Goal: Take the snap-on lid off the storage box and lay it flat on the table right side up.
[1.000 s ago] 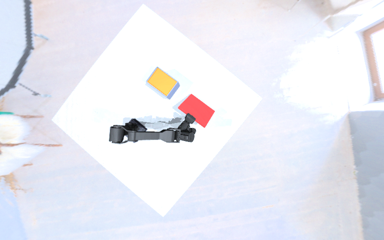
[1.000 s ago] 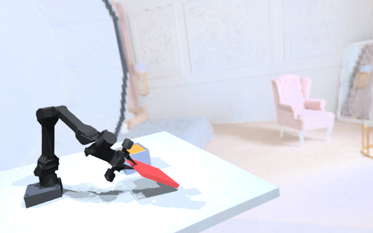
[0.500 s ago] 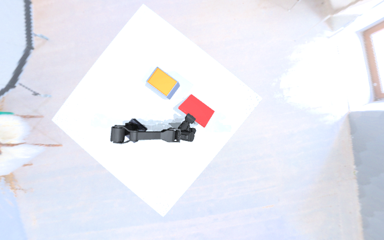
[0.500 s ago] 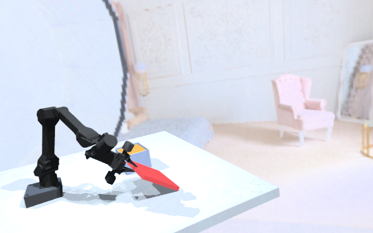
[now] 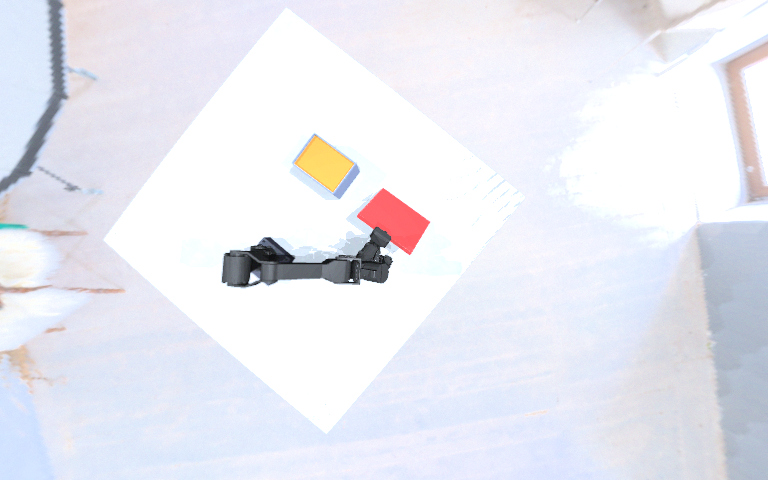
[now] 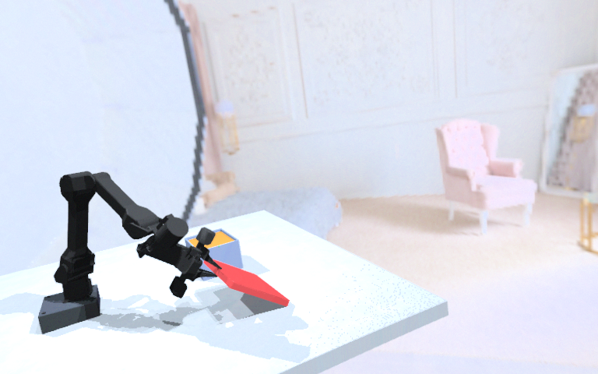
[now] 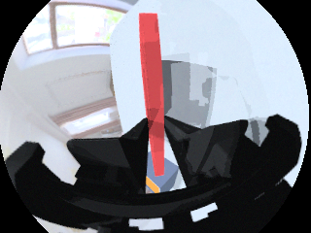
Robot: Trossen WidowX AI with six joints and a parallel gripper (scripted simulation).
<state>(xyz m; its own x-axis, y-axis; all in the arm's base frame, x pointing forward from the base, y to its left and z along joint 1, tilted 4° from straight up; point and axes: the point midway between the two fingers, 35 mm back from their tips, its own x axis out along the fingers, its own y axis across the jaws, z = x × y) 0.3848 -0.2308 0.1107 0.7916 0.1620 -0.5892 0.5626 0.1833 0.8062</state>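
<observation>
Right now the red lid is 70 mm ahead of my gripper tip, 50 mm below it and 20 mm to the left of it. The rest, counted from my gripper tip: blue-grey storage box (340 mm to the left, 60 mm below, 10 mm behind).
</observation>
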